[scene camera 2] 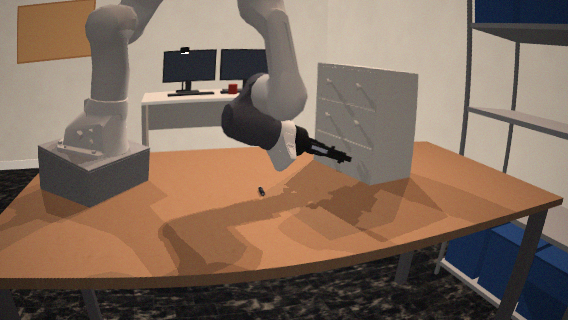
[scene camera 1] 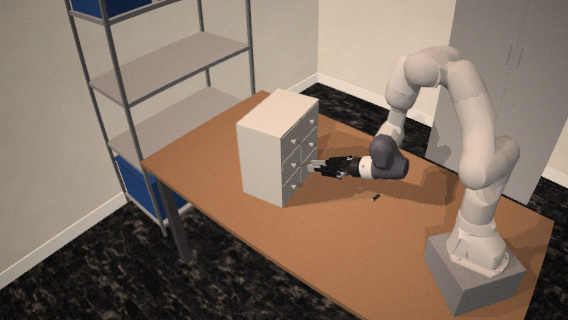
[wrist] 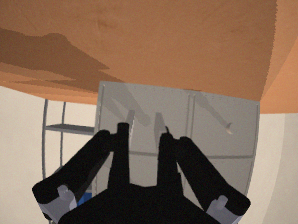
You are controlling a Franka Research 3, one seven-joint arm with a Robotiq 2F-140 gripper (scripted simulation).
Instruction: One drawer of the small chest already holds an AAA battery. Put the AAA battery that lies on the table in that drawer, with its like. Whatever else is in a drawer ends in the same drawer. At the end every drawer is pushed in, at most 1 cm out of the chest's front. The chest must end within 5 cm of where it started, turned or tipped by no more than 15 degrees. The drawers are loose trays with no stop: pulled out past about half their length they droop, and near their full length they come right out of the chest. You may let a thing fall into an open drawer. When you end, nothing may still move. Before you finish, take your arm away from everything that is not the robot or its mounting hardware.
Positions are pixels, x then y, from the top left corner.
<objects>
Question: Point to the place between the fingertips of my gripper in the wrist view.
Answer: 144,120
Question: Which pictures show my gripper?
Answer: Scene camera 2, scene camera 1 and the wrist view: all of them.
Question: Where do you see a small white chest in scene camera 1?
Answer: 259,133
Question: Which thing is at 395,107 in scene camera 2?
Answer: A small white chest.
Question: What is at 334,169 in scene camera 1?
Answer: My gripper.
</objects>
